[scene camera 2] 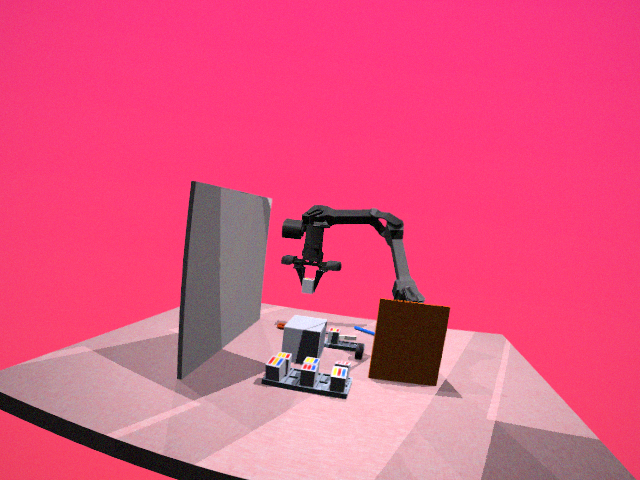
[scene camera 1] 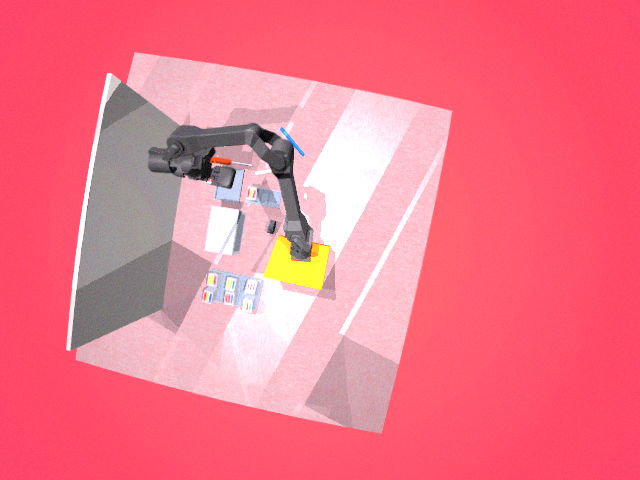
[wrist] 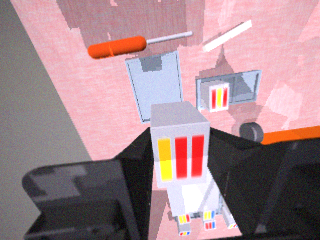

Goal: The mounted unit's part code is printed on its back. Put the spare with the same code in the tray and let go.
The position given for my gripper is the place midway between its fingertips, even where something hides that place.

My gripper point(scene camera 2: 308, 289) carries a grey spare block. I also see an orange-handled screwdriver point(wrist: 131, 45), a pale blue tray point(wrist: 156, 79), a grey holder point(wrist: 244, 86) and a grey-white box point(scene camera 2: 303, 336).
My gripper is seen too in scene camera 1 point(scene camera 1: 214, 177) and in the wrist view point(wrist: 172, 129). The grey-white box shows as well in scene camera 1 point(scene camera 1: 226, 226) and in the wrist view point(wrist: 185, 199).
